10 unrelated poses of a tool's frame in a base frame.
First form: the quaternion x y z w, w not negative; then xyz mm.
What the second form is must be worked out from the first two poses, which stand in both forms.
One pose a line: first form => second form
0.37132, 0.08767, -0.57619, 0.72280, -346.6, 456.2, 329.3 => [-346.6, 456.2, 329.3], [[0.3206, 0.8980, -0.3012], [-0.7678, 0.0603, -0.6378], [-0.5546, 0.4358, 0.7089]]
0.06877, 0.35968, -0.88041, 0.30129, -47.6, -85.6, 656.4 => [-47.6, -85.6, 656.4], [[-0.8090, 0.5800, 0.0956], [-0.4810, -0.5597, -0.6748], [-0.3378, -0.5919, 0.7318]]
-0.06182, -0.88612, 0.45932, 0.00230, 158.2, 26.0, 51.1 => [158.2, 26.0, 51.1], [[-0.9923, 0.1074, -0.0609], [0.1117, 0.5704, -0.8137], [-0.0527, -0.8143, -0.5780]]
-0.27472, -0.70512, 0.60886, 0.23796, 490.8, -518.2, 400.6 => [490.8, -518.2, 400.6], [[-0.7358, 0.0977, -0.6701], [0.6772, 0.1076, -0.7279], [0.0010, -0.9894, -0.1453]]
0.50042, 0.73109, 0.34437, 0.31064, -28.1, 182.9, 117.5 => [-28.1, 182.9, 117.5], [[-0.3062, 0.5178, 0.7989], [0.9457, 0.2620, 0.1926], [-0.1096, 0.8144, -0.5698]]
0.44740, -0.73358, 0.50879, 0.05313, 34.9, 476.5, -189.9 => [34.9, 476.5, -189.9], [[-0.5940, -0.7105, 0.3773], [-0.6023, 0.0819, -0.7940], [0.5332, -0.6989, -0.4766]]
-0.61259, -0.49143, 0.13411, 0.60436, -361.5, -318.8, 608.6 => [-361.5, -318.8, 608.6], [[0.4810, 0.4400, -0.7583], [0.7642, 0.2135, 0.6086], [0.4297, -0.8723, -0.2335]]
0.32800, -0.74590, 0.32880, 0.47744, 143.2, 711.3, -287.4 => [143.2, 711.3, -287.4], [[-0.3289, -0.8033, -0.4965], [-0.1753, 0.5686, -0.8037], [0.9279, -0.1773, -0.3279]]
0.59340, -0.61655, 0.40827, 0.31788, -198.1, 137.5, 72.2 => [-198.1, 137.5, 72.2], [[-0.0936, -0.9913, 0.0926], [-0.4722, -0.0376, -0.8807], [0.8765, -0.1262, -0.4645]]
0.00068, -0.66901, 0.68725, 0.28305, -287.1, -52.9, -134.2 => [-287.1, -52.9, -134.2], [[-0.8398, -0.3900, -0.3778], [0.3881, 0.0554, -0.9199], [0.3797, -0.9192, 0.1049]]
